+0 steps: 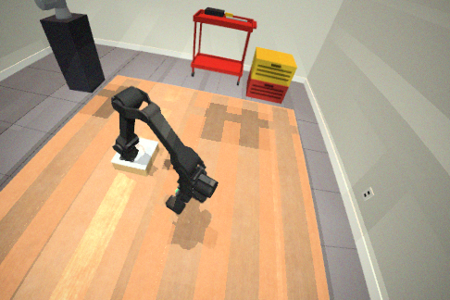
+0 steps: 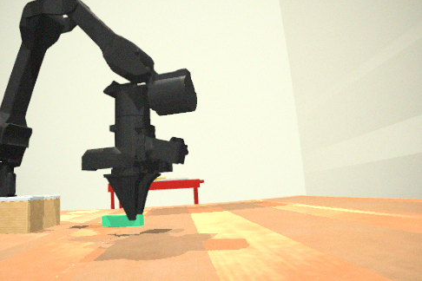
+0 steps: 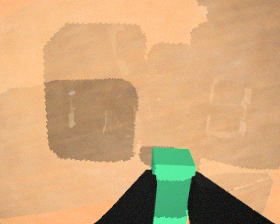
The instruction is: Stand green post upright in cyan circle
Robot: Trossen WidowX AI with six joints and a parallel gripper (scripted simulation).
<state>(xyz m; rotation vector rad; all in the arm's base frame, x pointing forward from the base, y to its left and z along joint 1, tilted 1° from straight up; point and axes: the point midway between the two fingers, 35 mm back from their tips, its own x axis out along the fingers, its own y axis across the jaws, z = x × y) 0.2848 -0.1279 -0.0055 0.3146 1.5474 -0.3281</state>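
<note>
Now: gripper tip 4 cm past the cyan circle, 15 cm to the right of it and 2 cm above it. Round my gripper tip: green post 2 cm behind, 1 cm to the left.
</note>
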